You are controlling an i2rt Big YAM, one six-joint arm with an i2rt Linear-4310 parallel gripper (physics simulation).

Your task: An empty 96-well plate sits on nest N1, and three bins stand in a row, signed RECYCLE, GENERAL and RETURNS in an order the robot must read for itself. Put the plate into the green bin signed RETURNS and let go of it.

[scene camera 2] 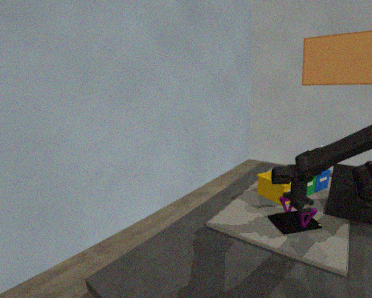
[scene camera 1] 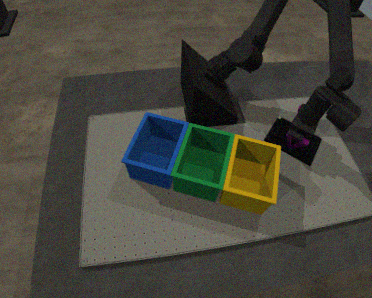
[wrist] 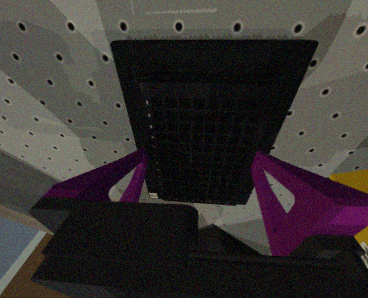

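Where they show: gripper, fingertip midpoint: [scene camera 2: 295,220] [scene camera 1: 293,137] [wrist: 197,153]; arm's base, origin of the base link: [scene camera 2: 367,193] [scene camera 1: 211,74].
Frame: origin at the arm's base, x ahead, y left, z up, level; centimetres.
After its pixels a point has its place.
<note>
The dark 96-well plate [wrist: 200,135] {x 27.5, y 22.8, z -7.1 cm} lies on the black nest [wrist: 215,52] [scene camera 1: 310,157] {x 33.7, y 22.4, z -7.0 cm}, its well grid faint in the wrist view. My gripper [wrist: 197,153] {x 25.8, y 21.5, z -7.5 cm} [scene camera 2: 296,218] {x 25.8, y 21.5, z -7.5 cm} is open, with its purple fingers apart over the plate's two sides and nothing held. Whether the fingertips are level with the plate is hard to tell. The green bin [scene camera 1: 200,162] {x 27.6, y -10.8, z -8.1 cm} [scene camera 2: 311,186] {x 22.0, y -9.6, z -4.2 cm} is the middle of the row and looks empty. Its white sign is too small to read in the second scene view.
The blue bin [scene camera 1: 155,150] {x 20.6, y -22.9, z -8.2 cm} [scene camera 2: 322,181] {x 17.1, y -18.3, z -3.8 cm} stands on one side of the green bin. The yellow bin [scene camera 1: 250,172] {x 34.1, y 2.5, z -8.1 cm} [scene camera 2: 269,189] {x 39.8, y 4.8, z -3.8 cm} [wrist: 350,186] {x 33.3, y 8.6, z -7.1 cm} stands on the other, nearer the nest. All stand on the perforated board [scene camera 1: 110,220] {x 38.9, y -38.2, z -8.7 cm}. A black wedge-shaped block [scene camera 1: 207,102] {x 14.0, y -5.8, z 1.9 cm} stands behind the bins.
</note>
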